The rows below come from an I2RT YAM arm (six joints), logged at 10 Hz.
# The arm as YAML. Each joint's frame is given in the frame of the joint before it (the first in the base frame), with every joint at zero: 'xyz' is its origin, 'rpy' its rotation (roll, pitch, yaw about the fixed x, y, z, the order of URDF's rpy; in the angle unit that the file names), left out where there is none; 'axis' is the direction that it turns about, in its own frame. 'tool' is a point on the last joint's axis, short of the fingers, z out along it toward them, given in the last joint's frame.
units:
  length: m
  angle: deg
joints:
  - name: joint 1
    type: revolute
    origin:
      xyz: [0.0, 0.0, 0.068]
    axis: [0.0, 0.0, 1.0]
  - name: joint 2
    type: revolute
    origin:
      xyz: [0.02, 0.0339, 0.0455]
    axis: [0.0, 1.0, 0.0]
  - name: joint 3
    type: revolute
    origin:
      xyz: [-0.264, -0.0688, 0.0]
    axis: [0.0, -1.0, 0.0]
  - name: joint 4
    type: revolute
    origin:
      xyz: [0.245, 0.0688, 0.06]
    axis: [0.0, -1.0, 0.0]
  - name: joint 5
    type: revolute
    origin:
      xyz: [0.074, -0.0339, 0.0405]
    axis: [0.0, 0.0, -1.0]
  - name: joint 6
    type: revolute
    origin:
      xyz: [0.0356, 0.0, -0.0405]
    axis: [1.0, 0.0, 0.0]
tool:
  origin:
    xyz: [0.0, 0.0, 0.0]
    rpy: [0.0, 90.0, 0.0]
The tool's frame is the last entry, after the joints.
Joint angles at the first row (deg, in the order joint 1, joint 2, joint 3, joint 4, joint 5, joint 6):
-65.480 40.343 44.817 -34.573 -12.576 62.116
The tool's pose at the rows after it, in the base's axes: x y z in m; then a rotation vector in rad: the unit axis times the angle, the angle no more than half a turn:
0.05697, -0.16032, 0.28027, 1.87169, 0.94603, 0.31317
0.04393, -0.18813, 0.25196, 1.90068, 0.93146, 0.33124
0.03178, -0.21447, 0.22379, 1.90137, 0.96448, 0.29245
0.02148, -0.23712, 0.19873, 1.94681, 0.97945, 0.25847
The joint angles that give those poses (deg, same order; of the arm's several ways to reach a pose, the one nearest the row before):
-75.146 44.013 39.401 -27.516 -23.099 64.118
-81.945 51.098 35.865 -19.877 -28.770 61.014
-86.468 59.709 33.572 -11.393 -31.322 55.472
-89.281 68.643 33.506 -6.010 -31.314 51.814

